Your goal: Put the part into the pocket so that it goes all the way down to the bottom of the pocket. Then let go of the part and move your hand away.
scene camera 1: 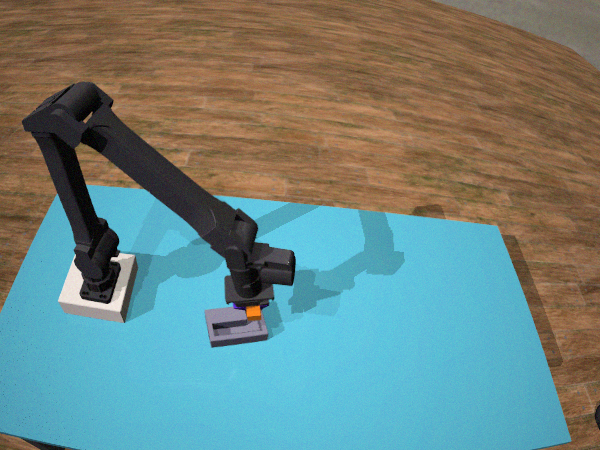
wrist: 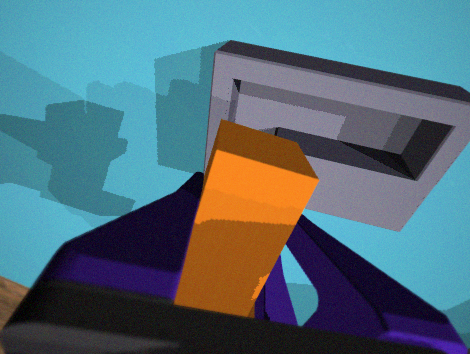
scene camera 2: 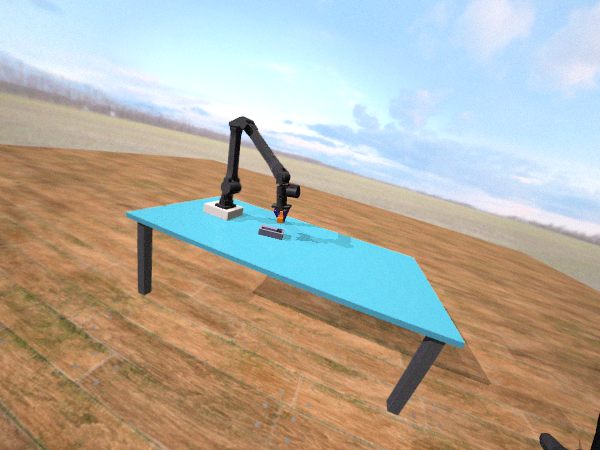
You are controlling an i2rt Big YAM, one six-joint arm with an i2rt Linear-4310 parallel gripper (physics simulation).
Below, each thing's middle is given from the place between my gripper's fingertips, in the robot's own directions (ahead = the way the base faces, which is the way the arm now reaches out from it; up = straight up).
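I see the orange L-shaped part [wrist: 256,185], which is 30 mm above my hand, 20 mm to the left of it and 20 mm behind it. The grey pocket block [scene camera 1: 227,326] is 70 mm below my hand, and it is also 10 mm to the right of that hand and 40 mm behind it.
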